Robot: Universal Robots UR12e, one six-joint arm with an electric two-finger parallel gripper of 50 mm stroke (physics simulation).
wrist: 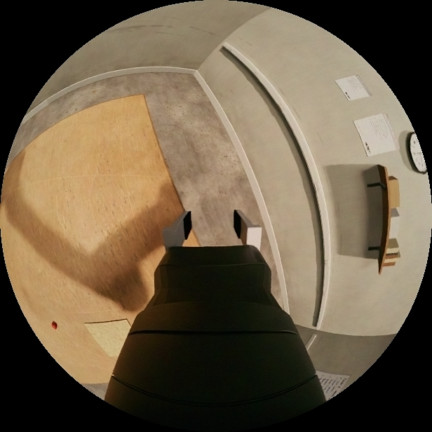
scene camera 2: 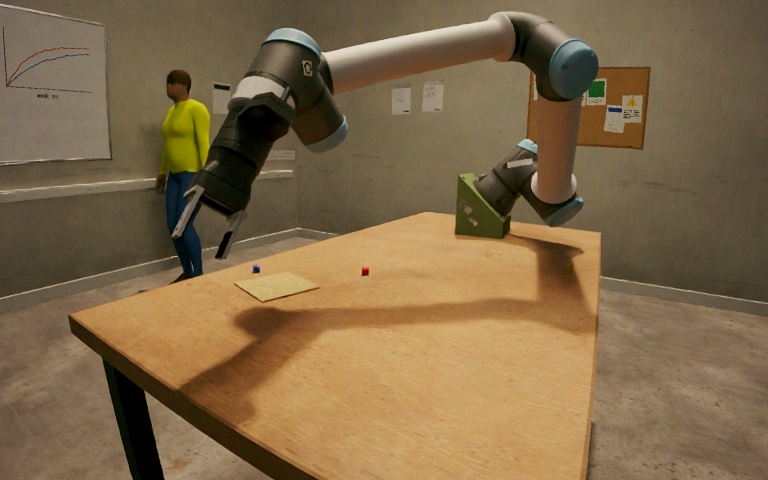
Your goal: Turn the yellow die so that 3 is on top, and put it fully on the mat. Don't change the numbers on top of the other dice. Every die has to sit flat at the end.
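Pixels of known places: gripper, between the fingertips: (scene camera 2: 198, 248); arm's base, origin of its link: (scene camera 2: 489, 198).
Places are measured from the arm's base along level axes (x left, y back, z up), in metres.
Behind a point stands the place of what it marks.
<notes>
The yellow die (scene camera 2: 569, 266) {x 0.392, y -0.361, z -0.120 m} is small and dim in the arm's shadow, near the table's right edge in the scene view; its top number is too small to read. It does not show in the wrist view. The pale yellow mat (scene camera 2: 277, 286) {x -0.091, y -0.954, z -0.129 m} (wrist: 111, 337) lies on the table at the left in the scene view. A blue die (scene camera 2: 256, 268) {x -0.216, y -0.921, z -0.121 m} is on the table just behind the mat. A red die (scene camera 2: 365, 271) {x -0.007, y -0.753, z -0.122 m} (wrist: 54, 325) is on the table to the right of the mat. My gripper (scene camera 2: 201, 244) {x 0.134, y -1.239, z 0.049 m} (wrist: 212, 218) is open and empty, tilted, high above the table's left end.
The wooden table (scene camera 2: 424, 362) {x 0.317, y -1.010, z -0.133 m} (wrist: 100, 135) carries the arm's green base (scene camera 2: 478, 212) {x 0.007, y -0.121, z -0.042 m} at its far end. The arm casts a broad shadow across the table. A person (scene camera 2: 185, 135) stands behind the table's left side. A wall shelf (wrist: 384, 220) shows in the wrist view.
</notes>
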